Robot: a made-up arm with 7 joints. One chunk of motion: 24 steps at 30 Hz.
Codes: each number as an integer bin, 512 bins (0 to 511) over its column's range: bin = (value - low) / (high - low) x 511, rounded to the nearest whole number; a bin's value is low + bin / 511 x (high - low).
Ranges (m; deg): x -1.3..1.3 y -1.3..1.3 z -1.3..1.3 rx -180..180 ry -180..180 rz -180..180
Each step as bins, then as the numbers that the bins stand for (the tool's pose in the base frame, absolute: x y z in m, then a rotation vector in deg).
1 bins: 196 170 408 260 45 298
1 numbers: -0.3027 -0.4350 0.7759 3.17 -148.30 29.94
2 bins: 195 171 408 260 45 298
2 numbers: -0.3078 -0.4299 0.7759 3.17 -148.30 29.94
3 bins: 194 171 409 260 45 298
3 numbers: -0.3129 -0.4299 0.7810 3.17 -148.30 29.94
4 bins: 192 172 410 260 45 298
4 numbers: -0.3231 -0.4249 0.7861 3.17 -148.30 29.94
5 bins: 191 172 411 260 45 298
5 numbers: -0.3282 -0.4249 0.7912 3.17 -148.30 29.94
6 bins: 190 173 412 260 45 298
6 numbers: -0.3333 -0.4198 0.7963 3.17 -148.30 29.94
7 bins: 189 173 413 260 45 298
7 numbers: -0.3384 -0.4198 0.8014 3.17 -148.30 29.94
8 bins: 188 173 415 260 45 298
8 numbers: -0.3434 -0.4198 0.8115 3.17 -148.30 29.94
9 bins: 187 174 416 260 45 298
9 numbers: -0.3485 -0.4147 0.8166 3.17 -148.30 29.94
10 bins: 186 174 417 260 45 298
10 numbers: -0.3536 -0.4147 0.8217 3.17 -148.30 29.94
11 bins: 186 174 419 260 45 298
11 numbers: -0.3536 -0.4147 0.8319 3.17 -148.30 29.94
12 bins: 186 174 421 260 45 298
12 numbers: -0.3536 -0.4147 0.8421 3.17 -148.30 29.94
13 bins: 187 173 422 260 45 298
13 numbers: -0.3485 -0.4198 0.8472 3.17 -148.30 29.94
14 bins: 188 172 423 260 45 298
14 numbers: -0.3434 -0.4249 0.8523 3.17 -148.30 29.94
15 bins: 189 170 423 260 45 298
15 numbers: -0.3384 -0.4350 0.8523 3.17 -148.30 29.94
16 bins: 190 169 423 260 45 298
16 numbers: -0.3333 -0.4401 0.8523 3.17 -148.30 29.94
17 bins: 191 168 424 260 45 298
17 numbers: -0.3282 -0.4452 0.8573 3.17 -148.30 29.94
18 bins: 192 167 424 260 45 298
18 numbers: -0.3231 -0.4503 0.8573 3.17 -148.30 29.94
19 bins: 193 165 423 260 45 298
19 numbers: -0.3180 -0.4605 0.8523 3.17 -148.30 29.94
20 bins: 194 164 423 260 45 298
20 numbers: -0.3129 -0.4656 0.8523 3.17 -148.30 29.94
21 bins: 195 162 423 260 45 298
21 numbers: -0.3078 -0.4757 0.8523 3.17 -148.30 29.94
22 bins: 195 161 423 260 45 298
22 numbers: -0.3078 -0.4808 0.8523 3.17 -148.30 29.94
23 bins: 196 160 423 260 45 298
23 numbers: -0.3027 -0.4859 0.8523 3.17 -148.30 29.94
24 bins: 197 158 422 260 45 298
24 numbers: -0.2977 -0.4961 0.8472 3.17 -148.30 29.94
